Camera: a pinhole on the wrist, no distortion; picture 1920 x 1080 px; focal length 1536.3 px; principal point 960.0 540.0 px. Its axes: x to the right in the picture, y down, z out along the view. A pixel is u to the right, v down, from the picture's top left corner.
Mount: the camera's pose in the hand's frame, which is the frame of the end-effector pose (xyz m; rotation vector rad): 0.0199 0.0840 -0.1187 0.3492 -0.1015 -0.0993
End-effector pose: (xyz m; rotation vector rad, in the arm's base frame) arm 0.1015 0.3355 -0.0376 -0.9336 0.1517 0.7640
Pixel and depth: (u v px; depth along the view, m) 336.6 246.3 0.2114
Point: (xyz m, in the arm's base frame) 0.0319 0.3259 0.0475
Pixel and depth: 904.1 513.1 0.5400
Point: 0.0477 0.5590 0.2899
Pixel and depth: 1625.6 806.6 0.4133
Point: 0.1595 0.6509 0.0869
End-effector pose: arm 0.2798 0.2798 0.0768 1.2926 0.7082 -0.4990
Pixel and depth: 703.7 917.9 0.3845
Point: 0.3104 0.0254 0.2006
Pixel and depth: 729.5 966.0 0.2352
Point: 0.3257 0.1755 0.1656
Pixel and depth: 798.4 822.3 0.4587
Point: 0.3025 -0.0476 0.1789
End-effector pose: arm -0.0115 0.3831 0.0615 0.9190 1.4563 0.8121
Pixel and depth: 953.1 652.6 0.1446
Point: 0.0124 0.4060 0.0987
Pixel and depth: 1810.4 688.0 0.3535
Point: 0.2218 0.5226 -0.0603
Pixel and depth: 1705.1 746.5 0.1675
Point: 0.0426 0.4734 0.0550
